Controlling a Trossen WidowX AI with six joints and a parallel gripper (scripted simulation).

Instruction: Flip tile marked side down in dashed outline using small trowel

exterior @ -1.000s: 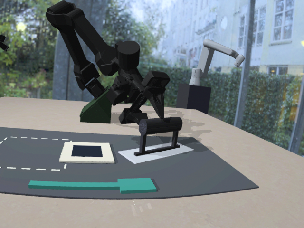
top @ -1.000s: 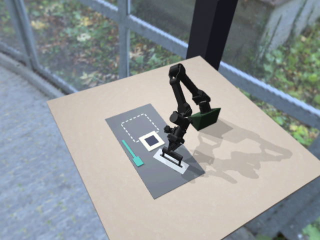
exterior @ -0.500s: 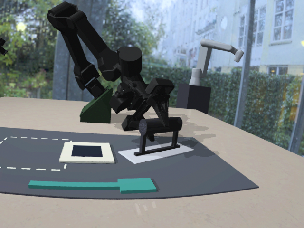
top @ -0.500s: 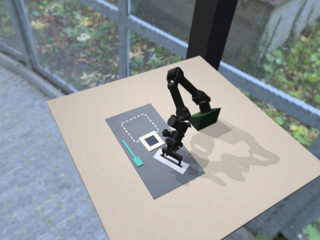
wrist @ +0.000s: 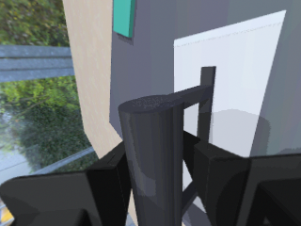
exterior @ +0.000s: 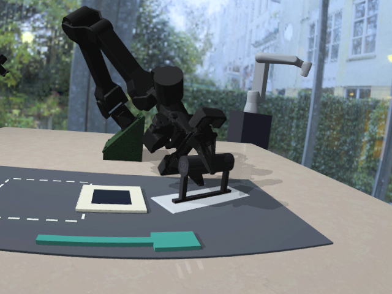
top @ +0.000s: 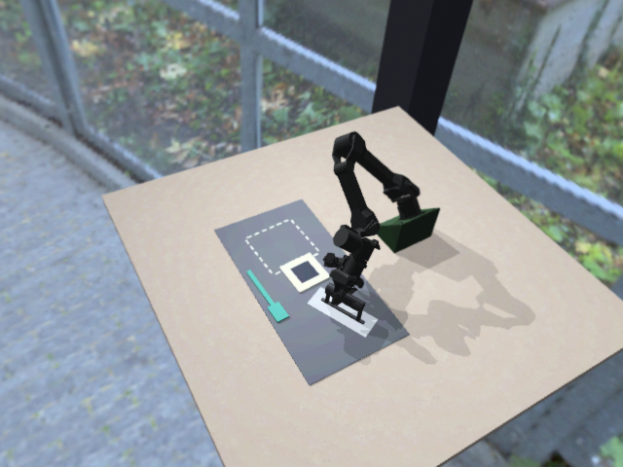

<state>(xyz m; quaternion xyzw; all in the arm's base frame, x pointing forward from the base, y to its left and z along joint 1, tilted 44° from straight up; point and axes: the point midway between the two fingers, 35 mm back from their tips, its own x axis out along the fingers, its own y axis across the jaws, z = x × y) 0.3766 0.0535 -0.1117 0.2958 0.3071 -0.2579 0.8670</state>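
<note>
My gripper tip is now 17 cm to the left of the tile, 4 cm above it and 1 cm past it. Also, from my gripper tip: teal arrow mark 14 cm to the right, 14 cm ahead, 4 cm below; then grey mat 15 cm to the right, 7 cm below.
</note>
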